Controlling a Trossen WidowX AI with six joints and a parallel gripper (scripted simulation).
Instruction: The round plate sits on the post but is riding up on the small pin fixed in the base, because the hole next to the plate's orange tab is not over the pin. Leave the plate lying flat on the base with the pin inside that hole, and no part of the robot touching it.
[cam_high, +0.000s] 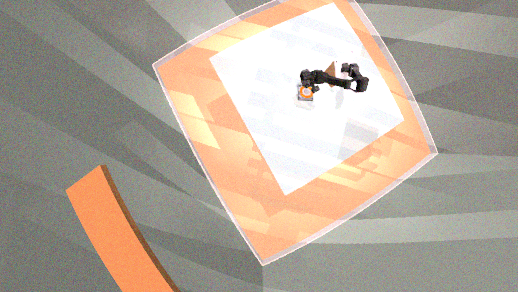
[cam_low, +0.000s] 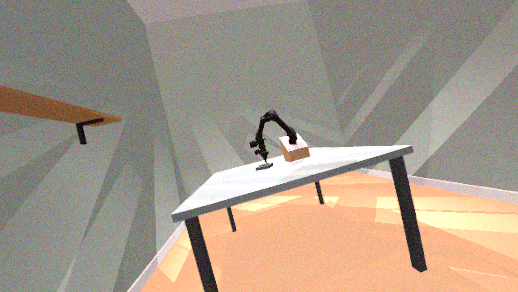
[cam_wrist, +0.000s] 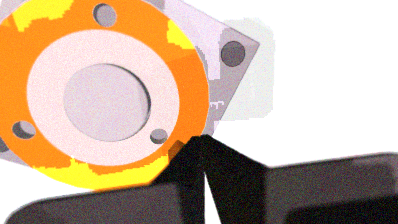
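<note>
Now: gripper tip 50 mm to the right of the grey square base, 20 mm short of it and 20 mm above it.
</note>
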